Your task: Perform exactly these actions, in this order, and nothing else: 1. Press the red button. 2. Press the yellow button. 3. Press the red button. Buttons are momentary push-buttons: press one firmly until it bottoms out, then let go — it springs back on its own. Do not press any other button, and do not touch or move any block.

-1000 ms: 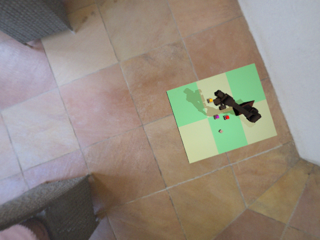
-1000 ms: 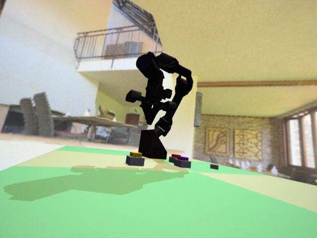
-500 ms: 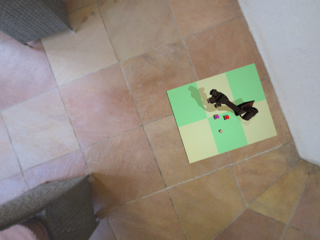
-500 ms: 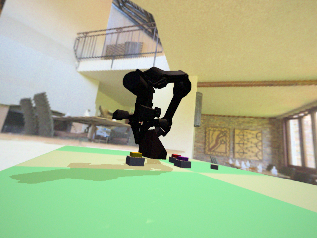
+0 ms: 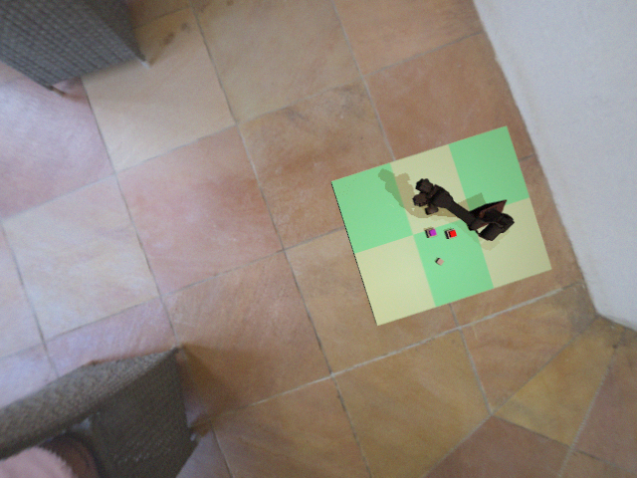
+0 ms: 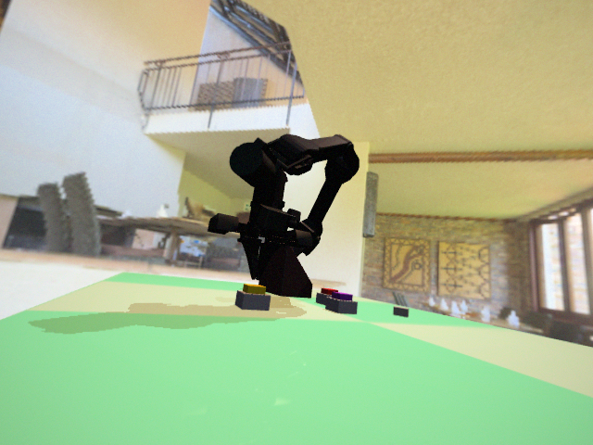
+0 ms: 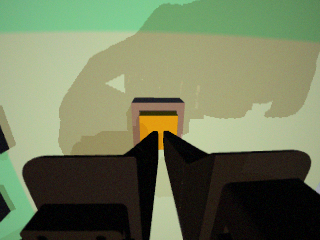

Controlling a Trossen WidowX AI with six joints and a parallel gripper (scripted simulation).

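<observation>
Now: gripper tip 110 mm past the red button, 250 mm to the right of it and 20 mm above it. The rest, counted from my gripper tip: yellow button 20 mm below; purple button 200 mm to the left, 20 mm below; block 10 mm ahead, 380 mm to the left, 40 mm below.
</observation>
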